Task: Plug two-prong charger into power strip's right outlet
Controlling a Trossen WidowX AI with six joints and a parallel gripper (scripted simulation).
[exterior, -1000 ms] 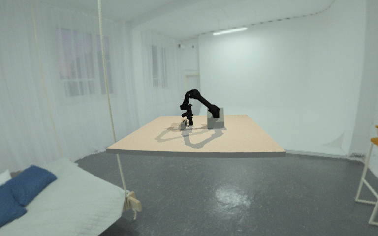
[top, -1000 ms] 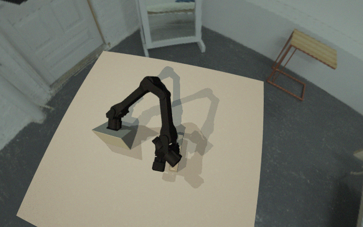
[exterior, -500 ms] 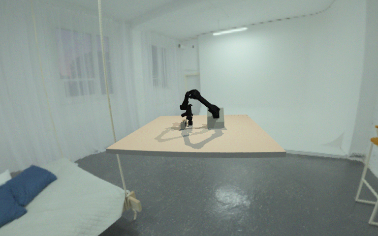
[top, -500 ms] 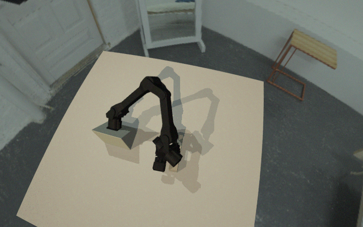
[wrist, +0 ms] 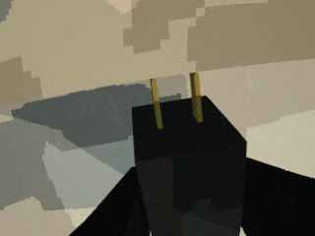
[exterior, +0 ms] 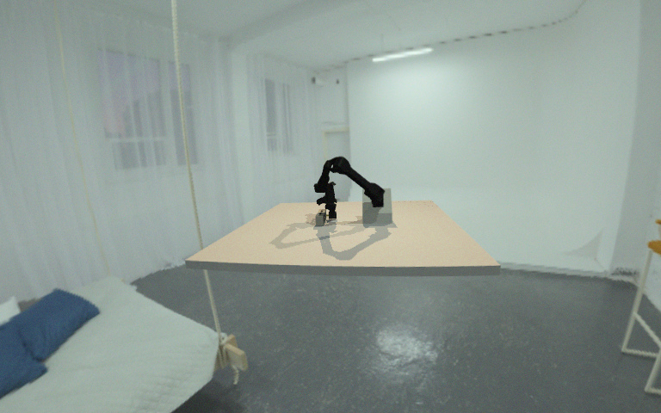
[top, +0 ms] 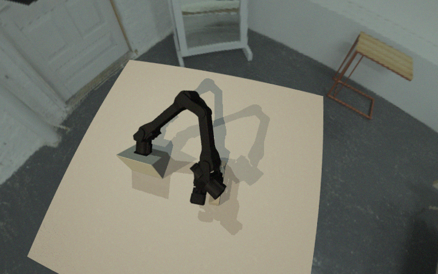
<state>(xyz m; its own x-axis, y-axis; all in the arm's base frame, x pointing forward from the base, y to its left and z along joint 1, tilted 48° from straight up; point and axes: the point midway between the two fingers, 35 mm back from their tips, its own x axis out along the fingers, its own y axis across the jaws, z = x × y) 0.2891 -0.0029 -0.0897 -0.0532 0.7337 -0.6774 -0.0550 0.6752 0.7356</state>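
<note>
The black two-prong charger lies 20 mm ahead of my gripper tip and 10 mm above it.
</note>
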